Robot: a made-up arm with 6 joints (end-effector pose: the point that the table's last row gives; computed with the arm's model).
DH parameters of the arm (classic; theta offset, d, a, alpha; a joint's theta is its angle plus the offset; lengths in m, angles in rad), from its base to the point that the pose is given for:
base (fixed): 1.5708 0.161 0 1.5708
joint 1: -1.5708 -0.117 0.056 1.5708
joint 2: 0 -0.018 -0.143 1.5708
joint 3: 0.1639 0 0.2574 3.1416
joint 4: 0.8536 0 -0.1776 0
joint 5: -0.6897 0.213 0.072 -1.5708
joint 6: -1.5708 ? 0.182 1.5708
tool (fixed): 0 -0.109 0 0
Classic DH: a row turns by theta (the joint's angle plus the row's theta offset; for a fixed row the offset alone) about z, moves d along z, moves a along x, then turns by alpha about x.
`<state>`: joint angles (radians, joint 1 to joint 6).
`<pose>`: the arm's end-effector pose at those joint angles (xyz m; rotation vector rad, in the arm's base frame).
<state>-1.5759 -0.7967 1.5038 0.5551 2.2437 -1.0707</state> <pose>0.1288 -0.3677 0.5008 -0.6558 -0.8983 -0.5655</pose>
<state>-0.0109 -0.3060 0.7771 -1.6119 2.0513 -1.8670</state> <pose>0.2042 -0.3535 0.2487 -0.1828 -1.5433 0.3397</pose>
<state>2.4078 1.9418 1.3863 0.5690 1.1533 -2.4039</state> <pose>-0.4544 0.4956 -0.2528 1.1976 0.6617 1.9981</pose>
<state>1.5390 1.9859 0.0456 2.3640 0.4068 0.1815</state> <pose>-0.0330 -0.3750 0.5729 -1.1523 1.9791 -1.4005</pose>
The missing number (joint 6, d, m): -0.408
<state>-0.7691 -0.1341 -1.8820 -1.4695 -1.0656 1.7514</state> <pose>-0.0011 -0.0735 0.5890 -1.0319 1.5534 -1.2524</pose>
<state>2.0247 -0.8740 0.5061 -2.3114 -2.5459 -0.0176</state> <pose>-0.3109 0.7038 0.3965 2.6830 1.0674 0.6359</pose>
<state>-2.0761 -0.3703 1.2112 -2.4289 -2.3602 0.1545</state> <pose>0.0907 -0.2313 0.8999 -1.7398 0.2713 -0.5293</pose>
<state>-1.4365 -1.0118 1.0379 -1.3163 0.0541 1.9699</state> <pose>0.3030 0.1666 0.1033 1.5213 -0.0715 1.4089</pose>
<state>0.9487 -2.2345 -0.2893 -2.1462 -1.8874 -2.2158</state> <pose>-0.5404 0.2475 0.5629 -0.9109 0.8322 -1.6064</pose>
